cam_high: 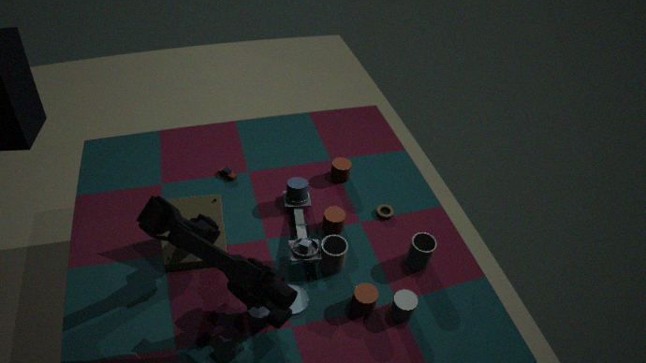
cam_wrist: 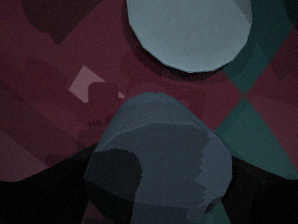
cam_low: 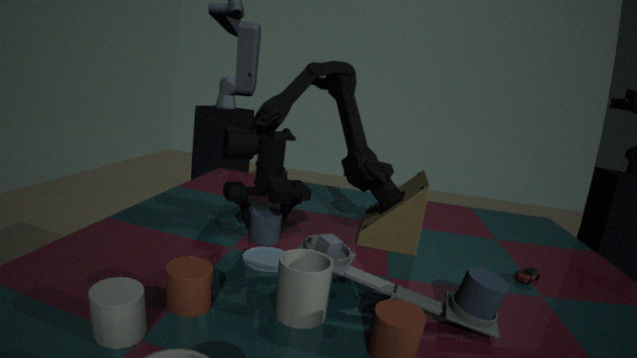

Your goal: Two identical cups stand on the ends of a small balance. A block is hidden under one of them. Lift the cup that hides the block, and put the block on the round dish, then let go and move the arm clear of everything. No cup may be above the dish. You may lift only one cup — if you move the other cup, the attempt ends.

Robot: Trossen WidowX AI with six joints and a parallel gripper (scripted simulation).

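My gripper tip is now 2 cm to the left of the blue-grey cup and 1 cm below it. From my gripper tip the other things lie so: pale round dish 9 cm ahead, 6 cm to the left, 2 cm below; then white cylinder 41 cm ahead, 3 cm to the right, 1 cm above; then grey block 19 cm to the left, 15 cm ahead, 6 cm above.
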